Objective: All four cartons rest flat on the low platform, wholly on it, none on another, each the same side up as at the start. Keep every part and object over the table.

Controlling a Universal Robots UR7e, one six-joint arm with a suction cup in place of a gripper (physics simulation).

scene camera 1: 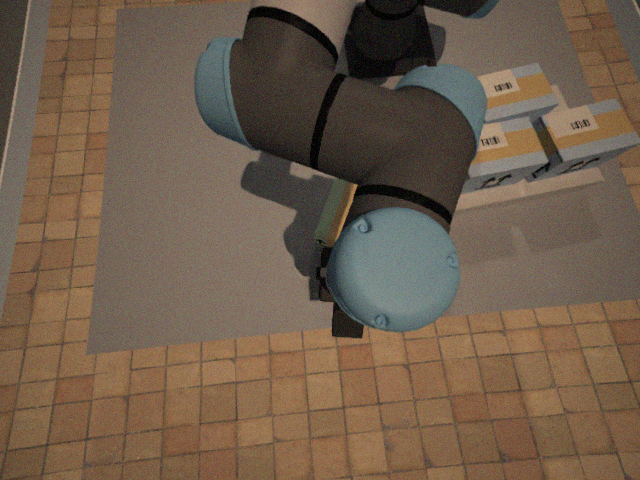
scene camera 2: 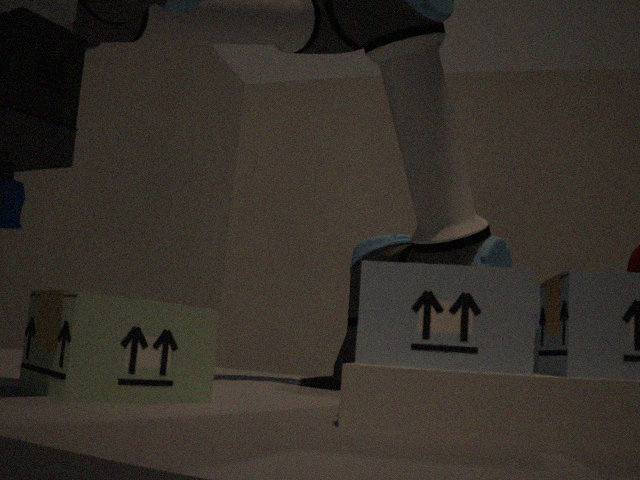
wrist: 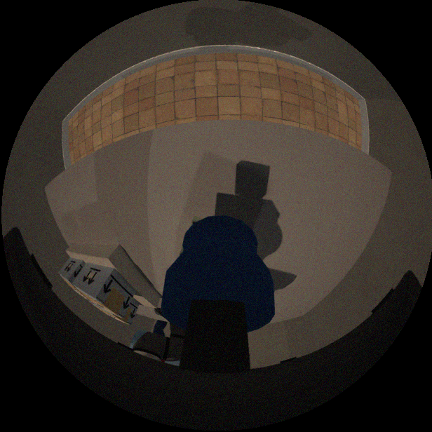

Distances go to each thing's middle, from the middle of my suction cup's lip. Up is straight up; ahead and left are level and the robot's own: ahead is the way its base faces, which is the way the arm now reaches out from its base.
Labels:
Right now the low platform (scene camera 1: 523, 191) is 320 mm behind my suction cup, 340 mm to the left of it and 110 mm below it.

